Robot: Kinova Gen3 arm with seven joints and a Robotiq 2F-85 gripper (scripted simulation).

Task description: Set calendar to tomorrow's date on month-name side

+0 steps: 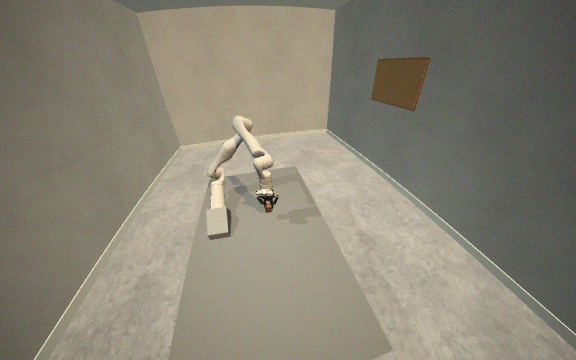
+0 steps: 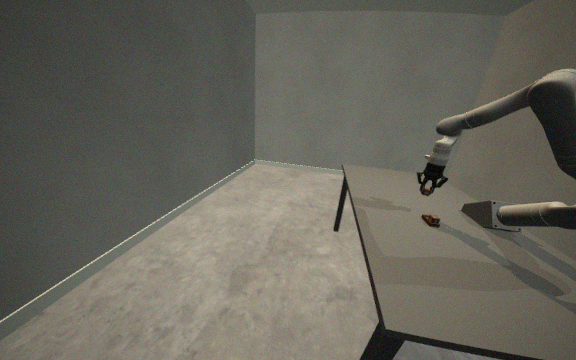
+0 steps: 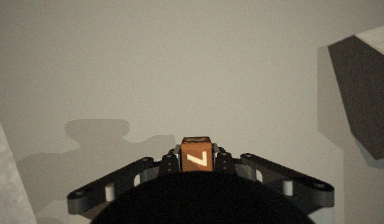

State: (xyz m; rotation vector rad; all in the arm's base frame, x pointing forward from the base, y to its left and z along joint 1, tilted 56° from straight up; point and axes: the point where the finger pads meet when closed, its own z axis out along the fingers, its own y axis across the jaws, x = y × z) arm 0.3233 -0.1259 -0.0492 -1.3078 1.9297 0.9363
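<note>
Right now the orange tray is 12 cm below my hand and 11 cm to the left of it. The rest, counted from my hand: digit cube (1 cm below).
</note>
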